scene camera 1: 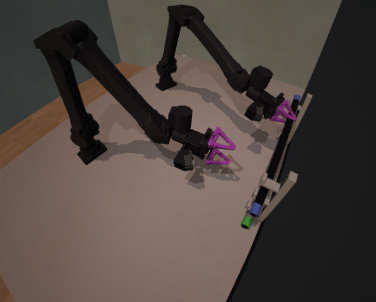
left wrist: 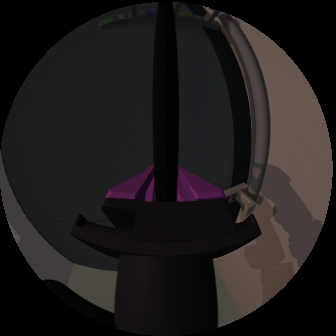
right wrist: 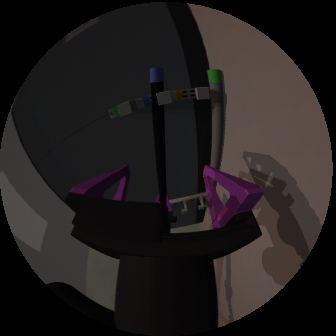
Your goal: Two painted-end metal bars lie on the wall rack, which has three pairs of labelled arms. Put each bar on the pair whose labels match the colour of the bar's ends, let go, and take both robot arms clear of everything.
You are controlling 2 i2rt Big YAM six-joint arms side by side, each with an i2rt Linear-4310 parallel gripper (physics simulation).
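Frame: origin at the left arm's base, x ahead, y left, z up, level; metres.
Seen in the pictures: left gripper, fingertip midpoint: (scene camera 1: 294, 121) (left wrist: 165, 168) (right wrist: 163, 193); right gripper, fingertip midpoint: (scene camera 1: 232, 155) (right wrist: 166, 168); left arm's base at its link origin: (scene camera 1: 166, 85); right arm's base at its link origin: (scene camera 1: 92, 152).
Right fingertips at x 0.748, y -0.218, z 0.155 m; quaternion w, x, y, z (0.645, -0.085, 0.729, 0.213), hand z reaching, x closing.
Observation:
Offsets run from my right fingertips to a thing's middle. Level surfaces: height alone.
The blue-ended black bar {dx +0.079, dy +0.150, dz +0.025 m} (scene camera 1: 277, 159) (left wrist: 166, 100) (right wrist: 158, 130) runs lengthwise along the rack. My left gripper (scene camera 1: 291, 118) (left wrist: 165, 168) is shut on it near its far end. Whether the bar touches the rack arms is hard to tell. The green-ended grey bar {dx +0.082, dy +0.169, dz -0.141 m} (scene camera 1: 246, 222) (left wrist: 261, 115) (right wrist: 218, 120) lies beside it, at the rack's table side. The wall rack {dx +0.157, dy -0.022, dz -0.015 m} (scene camera 1: 294, 179) (right wrist: 164, 97) shows green, blue and orange labels in both wrist views. My right gripper (scene camera 1: 231, 155) (right wrist: 166, 168) is open and empty, left of the rack in the scene view and apart from both bars.
The dark wall (scene camera 1: 330, 200) (left wrist: 90, 110) (right wrist: 90, 65) stands right behind the rack. The pale table top {dz -0.155 m} (scene camera 1: 150, 225) lies under both arms, with its edge along the wall. Shadows of the arms fall on the table.

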